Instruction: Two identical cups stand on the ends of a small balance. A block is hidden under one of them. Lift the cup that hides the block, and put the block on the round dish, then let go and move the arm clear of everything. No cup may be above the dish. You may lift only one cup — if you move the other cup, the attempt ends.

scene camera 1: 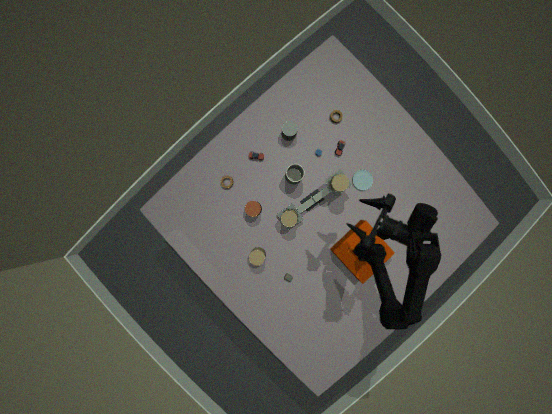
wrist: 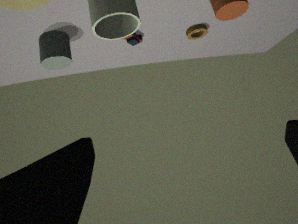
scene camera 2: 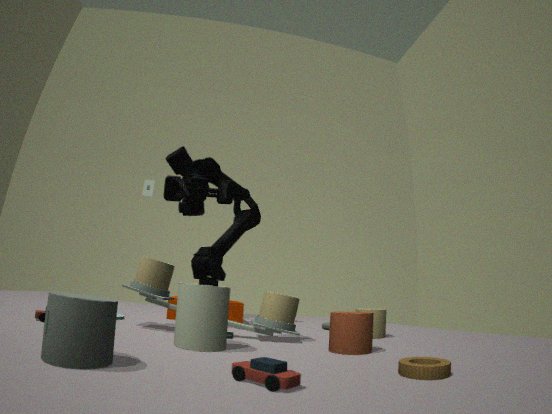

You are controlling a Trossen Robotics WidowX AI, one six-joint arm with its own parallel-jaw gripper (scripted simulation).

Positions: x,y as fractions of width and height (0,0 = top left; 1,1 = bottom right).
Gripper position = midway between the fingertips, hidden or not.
Observation:
The gripper (scene camera 2: 0.38,0.48) is open and holds nothing. Further things: a grey cylinder (scene camera 2: 0.14,0.80), an orange cylinder (scene camera 2: 0.64,0.81), a tan cylinder (scene camera 2: 0.51,0.75) and a balance (scene camera 2: 0.49,0.79).
The grey cylinder also shows in the wrist view (wrist: 0.19,0.23). The gripper is seen too in scene camera 1 (scene camera 1: 0.64,0.51) and in the wrist view (wrist: 0.64,0.62).

